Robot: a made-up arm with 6 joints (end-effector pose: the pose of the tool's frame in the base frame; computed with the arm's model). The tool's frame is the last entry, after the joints.
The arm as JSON. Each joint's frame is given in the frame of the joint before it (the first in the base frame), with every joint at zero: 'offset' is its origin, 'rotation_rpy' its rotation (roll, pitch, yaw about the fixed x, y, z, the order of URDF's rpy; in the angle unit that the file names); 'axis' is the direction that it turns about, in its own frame. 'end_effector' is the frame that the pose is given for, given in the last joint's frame.
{
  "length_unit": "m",
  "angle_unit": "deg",
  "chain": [
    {
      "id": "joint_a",
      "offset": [
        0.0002,
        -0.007,
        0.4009
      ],
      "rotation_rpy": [
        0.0,
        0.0,
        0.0
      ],
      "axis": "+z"
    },
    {
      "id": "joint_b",
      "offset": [
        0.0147,
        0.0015,
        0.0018
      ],
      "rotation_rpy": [
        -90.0,
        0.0,
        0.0
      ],
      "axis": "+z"
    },
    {
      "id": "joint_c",
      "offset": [
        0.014,
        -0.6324,
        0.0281
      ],
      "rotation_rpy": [
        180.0,
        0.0,
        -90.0
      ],
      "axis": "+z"
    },
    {
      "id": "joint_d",
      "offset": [
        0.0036,
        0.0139,
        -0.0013
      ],
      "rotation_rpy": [
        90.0,
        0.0,
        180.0
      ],
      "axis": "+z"
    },
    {
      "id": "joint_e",
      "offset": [
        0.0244,
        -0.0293,
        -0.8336
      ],
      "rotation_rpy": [
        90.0,
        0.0,
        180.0
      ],
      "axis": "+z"
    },
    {
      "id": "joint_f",
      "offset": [
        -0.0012,
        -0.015,
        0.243
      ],
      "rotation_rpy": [
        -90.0,
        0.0,
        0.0
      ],
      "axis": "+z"
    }
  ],
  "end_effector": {
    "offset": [
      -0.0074,
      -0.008,
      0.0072
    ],
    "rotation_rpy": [
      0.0,
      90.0,
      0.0
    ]
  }
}
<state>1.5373 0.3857 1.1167 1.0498 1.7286 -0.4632</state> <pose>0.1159 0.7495 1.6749 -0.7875 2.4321 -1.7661</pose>
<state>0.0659 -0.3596 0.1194 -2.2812 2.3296 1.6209</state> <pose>0.5779 0.2243 1.2409 0.7807 0.6207 -1.9196</pose>
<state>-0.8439 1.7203 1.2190 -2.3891 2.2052 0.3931</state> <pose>1.0103 -0.8347 -0.2203 -0.2842 0.4257 2.8256</pose>
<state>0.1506 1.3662 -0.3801 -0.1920 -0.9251 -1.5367</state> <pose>0.4439 -0.1065 -0.2743 0.4957 1.9576 -1.9744</pose>
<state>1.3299 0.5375 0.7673 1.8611 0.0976 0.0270</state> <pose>0.2021 1.0820 1.3469 -1.4006 -1.3966 0.7638</pose>
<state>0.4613 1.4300 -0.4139 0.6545 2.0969 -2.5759</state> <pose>0.5391 0.1033 -0.3378 2.5368 1.3609 0.6666</pose>
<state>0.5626 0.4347 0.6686 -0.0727 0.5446 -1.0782</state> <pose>1.0364 0.4368 1.1224 1.2888 -0.3913 0.8884</pose>
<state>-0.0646 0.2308 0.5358 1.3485 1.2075 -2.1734</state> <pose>0.8976 -0.0969 1.4516 0.5208 -0.0352 1.2449</pose>
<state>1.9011 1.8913 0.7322 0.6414 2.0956 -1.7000</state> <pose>-0.2049 1.0281 -0.5177 -1.2148 -1.4675 -2.2043</pose>
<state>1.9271 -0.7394 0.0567 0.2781 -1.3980 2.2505</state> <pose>0.1178 0.2034 1.4962 -2.1567 -1.8159 1.2631</pose>
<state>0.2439 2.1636 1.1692 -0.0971 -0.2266 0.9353</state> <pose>0.9641 0.0371 -0.6797 -0.8623 1.0527 0.7338</pose>
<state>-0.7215 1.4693 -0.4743 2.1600 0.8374 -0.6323</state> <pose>0.4800 -0.2576 -0.3957 0.3483 1.0870 1.2360</pose>
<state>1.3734 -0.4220 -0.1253 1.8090 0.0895 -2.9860</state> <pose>0.0383 0.4941 1.4250 1.1226 0.6461 1.4344</pose>
